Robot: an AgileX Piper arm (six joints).
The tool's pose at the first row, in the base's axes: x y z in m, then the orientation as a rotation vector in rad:
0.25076, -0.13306, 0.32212, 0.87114, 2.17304, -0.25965
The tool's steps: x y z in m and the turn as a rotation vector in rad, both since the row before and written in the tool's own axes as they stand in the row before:
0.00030, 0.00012, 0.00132, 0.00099, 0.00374, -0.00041
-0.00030, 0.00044, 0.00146, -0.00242, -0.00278, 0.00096
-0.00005, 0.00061, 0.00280, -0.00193, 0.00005, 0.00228
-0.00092, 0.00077, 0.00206, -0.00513, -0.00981, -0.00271
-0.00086, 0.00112, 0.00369, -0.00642, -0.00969, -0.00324
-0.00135, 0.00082, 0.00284, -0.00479, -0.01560, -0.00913
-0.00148, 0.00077, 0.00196, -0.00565, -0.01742, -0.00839
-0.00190, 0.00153, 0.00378, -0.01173, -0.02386, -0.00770
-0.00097, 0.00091, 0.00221, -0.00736, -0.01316, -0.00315
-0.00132, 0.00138, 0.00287, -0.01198, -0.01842, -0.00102
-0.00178, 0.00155, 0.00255, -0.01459, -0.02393, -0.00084
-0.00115, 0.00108, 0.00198, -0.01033, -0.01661, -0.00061
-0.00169, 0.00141, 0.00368, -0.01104, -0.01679, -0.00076
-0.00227, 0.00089, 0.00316, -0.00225, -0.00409, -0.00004
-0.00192, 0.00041, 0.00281, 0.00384, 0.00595, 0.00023
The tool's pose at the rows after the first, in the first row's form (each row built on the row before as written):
0.25147, -0.13339, 0.32101, 0.87239, 2.17674, -0.25951
0.25275, -0.13385, 0.32026, 0.87122, 2.17359, -0.25742
0.25481, -0.13463, 0.31843, 0.87259, 2.17243, -0.25414
0.25696, -0.13541, 0.31775, 0.86388, 2.16443, -0.25358
0.26028, -0.13660, 0.31598, 0.85394, 2.15672, -0.25182
0.26315, -0.13788, 0.31515, 0.83698, 2.14637, -0.25702
0.26553, -0.13886, 0.31503, 0.81983, 2.13387, -0.26152
0.26972, -0.14024, 0.31417, 0.79812, 2.11478, -0.26132
0.27214, -0.14095, 0.31362, 0.78681, 2.10370, -0.25966
0.27544, -0.14173, 0.31302, 0.77354, 2.08661, -0.25373
0.27885, -0.14241, 0.31306, 0.75744, 2.06417, -0.24683
0.28133, -0.14291, 0.31296, 0.74616, 2.04857, -0.24186
0.28541, -0.14410, 0.31243, 0.73428, 2.03282, -0.23632
0.28906, -0.14569, 0.31268, 0.73181, 2.02893, -0.23534
0.29205, -0.14736, 0.31279, 0.73593, 2.03453, -0.23724

